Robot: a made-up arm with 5 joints.
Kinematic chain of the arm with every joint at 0, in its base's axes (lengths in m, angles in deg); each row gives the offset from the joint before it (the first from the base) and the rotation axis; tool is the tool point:
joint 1: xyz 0 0 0.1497 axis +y
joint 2: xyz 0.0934 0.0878 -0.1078 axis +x
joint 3: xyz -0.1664 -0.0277 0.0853 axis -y
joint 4: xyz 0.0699 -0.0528 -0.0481 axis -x
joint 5: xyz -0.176 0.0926 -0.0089 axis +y
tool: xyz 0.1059 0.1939 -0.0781
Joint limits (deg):
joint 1: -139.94..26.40
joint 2: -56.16..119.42
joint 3: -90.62..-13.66
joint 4: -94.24..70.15
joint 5: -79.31..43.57
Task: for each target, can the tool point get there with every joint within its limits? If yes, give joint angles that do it. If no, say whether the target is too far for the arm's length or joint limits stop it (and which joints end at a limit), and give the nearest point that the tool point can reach.
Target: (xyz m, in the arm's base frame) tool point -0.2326 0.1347 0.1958
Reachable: yes | joints -2.37 89.80 -53.97 41.68 -60.74
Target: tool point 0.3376 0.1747 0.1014
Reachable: yes | joints -113.93 6.38 -26.41 57.36 -36.25
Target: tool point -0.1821 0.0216 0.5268
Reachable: no: joint limits stop it (at a limit: joint 1, joint 3, joint 5) | nearest point -0.1875 0.0417 0.4060 | short by 0.123 m
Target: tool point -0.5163 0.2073 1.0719
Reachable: no: too far | nearest point -0.3486 0.1223 0.4296 | short by 0.669 m
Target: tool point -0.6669 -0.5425 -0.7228
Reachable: no: too far | nearest point -0.2951 -0.0897 -0.2363 | short by 0.761 m
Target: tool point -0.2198 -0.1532 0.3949
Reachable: no: joint limits stop it (at a limit: joint 1, joint 3, joint 5) | nearest point -0.2150 -0.1009 0.3369 | short by 0.078 m
